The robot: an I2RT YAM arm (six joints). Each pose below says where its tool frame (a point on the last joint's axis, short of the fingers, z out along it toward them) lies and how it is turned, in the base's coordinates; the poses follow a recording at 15 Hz.
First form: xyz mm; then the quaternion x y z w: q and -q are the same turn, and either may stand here.
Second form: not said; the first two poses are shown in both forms.
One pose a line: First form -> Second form
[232, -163, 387, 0.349, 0.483, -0.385, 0.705] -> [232, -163, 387, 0.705, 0.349, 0.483, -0.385]
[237, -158, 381, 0.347, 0.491, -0.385, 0.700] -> [237, -158, 381, 0.700, 0.347, 0.491, -0.385]
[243, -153, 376, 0.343, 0.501, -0.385, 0.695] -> [243, -153, 376, 0.695, 0.343, 0.501, -0.385]
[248, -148, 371, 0.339, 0.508, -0.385, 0.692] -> [248, -148, 371, 0.692, 0.339, 0.508, -0.385]
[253, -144, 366, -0.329, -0.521, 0.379, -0.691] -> [253, -144, 366, 0.691, 0.329, 0.521, -0.379]
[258, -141, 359, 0.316, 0.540, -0.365, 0.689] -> [258, -141, 359, 0.689, 0.316, 0.540, -0.365]
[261, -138, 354, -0.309, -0.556, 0.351, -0.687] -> [261, -138, 354, 0.687, 0.309, 0.556, -0.351]
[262, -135, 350, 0.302, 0.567, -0.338, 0.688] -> [262, -135, 350, 0.688, 0.302, 0.567, -0.338]
